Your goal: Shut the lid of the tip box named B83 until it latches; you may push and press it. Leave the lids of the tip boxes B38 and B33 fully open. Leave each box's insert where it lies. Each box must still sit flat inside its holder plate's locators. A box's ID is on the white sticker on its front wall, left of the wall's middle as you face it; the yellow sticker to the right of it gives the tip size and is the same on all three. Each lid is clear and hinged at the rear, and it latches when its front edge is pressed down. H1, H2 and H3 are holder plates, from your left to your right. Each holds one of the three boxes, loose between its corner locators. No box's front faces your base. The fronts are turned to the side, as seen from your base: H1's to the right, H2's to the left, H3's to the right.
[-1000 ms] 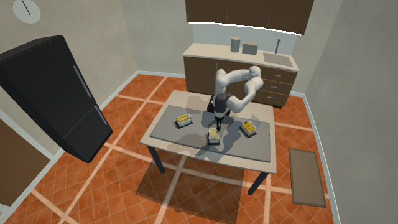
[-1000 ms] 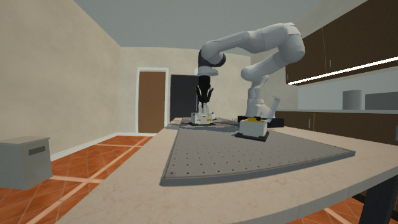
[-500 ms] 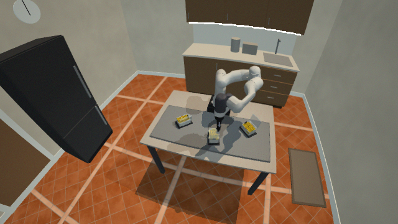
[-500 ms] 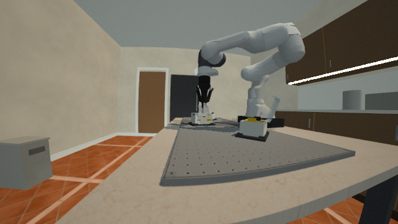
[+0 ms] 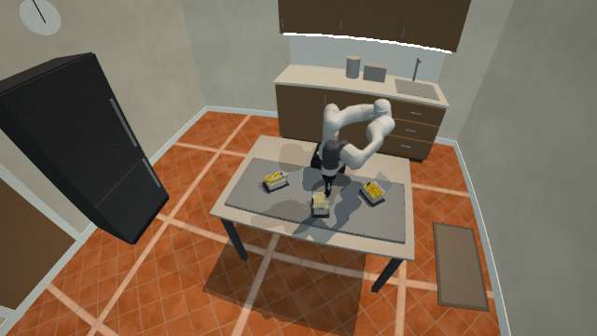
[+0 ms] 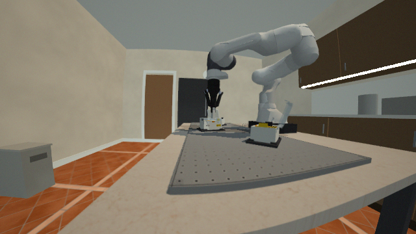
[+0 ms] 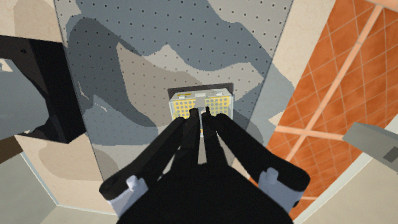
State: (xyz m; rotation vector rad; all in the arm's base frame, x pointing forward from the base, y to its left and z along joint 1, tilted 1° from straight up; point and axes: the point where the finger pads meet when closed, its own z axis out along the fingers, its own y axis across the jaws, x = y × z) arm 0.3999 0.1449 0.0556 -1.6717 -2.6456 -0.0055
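Right now the clear lid is 1 cm ahead of my hand, 3 cm to the right of it and 5 cm below it.
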